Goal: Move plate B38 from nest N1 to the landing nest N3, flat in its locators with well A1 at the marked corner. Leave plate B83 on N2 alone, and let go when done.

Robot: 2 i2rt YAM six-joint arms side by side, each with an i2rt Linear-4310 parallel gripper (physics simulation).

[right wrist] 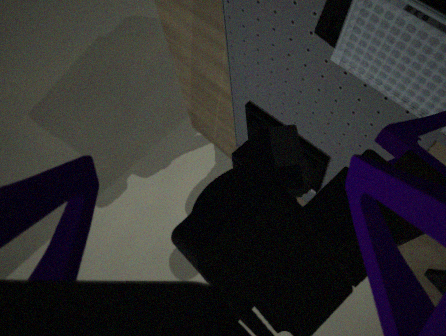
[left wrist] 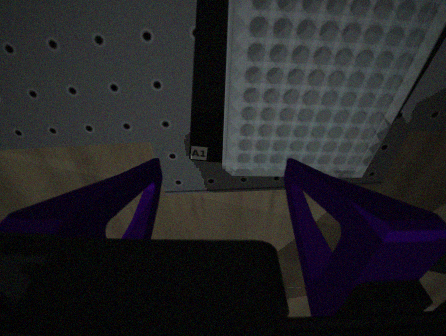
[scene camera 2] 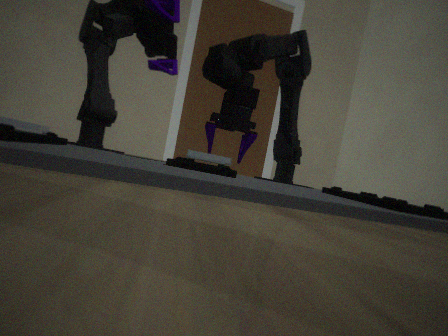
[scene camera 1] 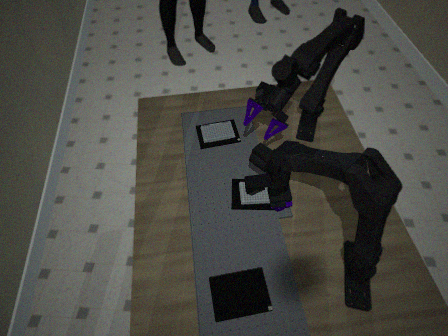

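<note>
A pale well plate (scene camera 1: 255, 193) (scene camera 2: 210, 157) (left wrist: 310, 90) (right wrist: 395, 50) sits on the middle black nest (scene camera 1: 236, 194) (scene camera 2: 200, 167) (left wrist: 209, 80); its label is not clearly readable. The nest's A1 tag (left wrist: 199, 153) shows beside one plate corner. A second plate (scene camera 1: 218, 131) (scene camera 2: 22, 127) sits on the far nest. The landing nest (scene camera 1: 240, 295) (scene camera 2: 385, 201) (right wrist: 317, 162) has no plate; a pale corner mark (scene camera 1: 270, 308) shows. My left gripper (scene camera 2: 224, 157) (left wrist: 223, 167) is open, pointing down, fingertips low at the middle plate's end. My right gripper (scene camera 1: 256, 131) is open and empty, raised near the far plate.
The nests stand on a grey perforated board (scene camera 1: 225, 240) (scene camera 2: 280, 197) on a wooden table (scene camera 1: 160, 200). My left arm reaches over the middle nest and hides part of it. In the right wrist view, that arm crosses in front of the landing nest. Two figures' legs (scene camera 1: 170, 30) stand beyond the table.
</note>
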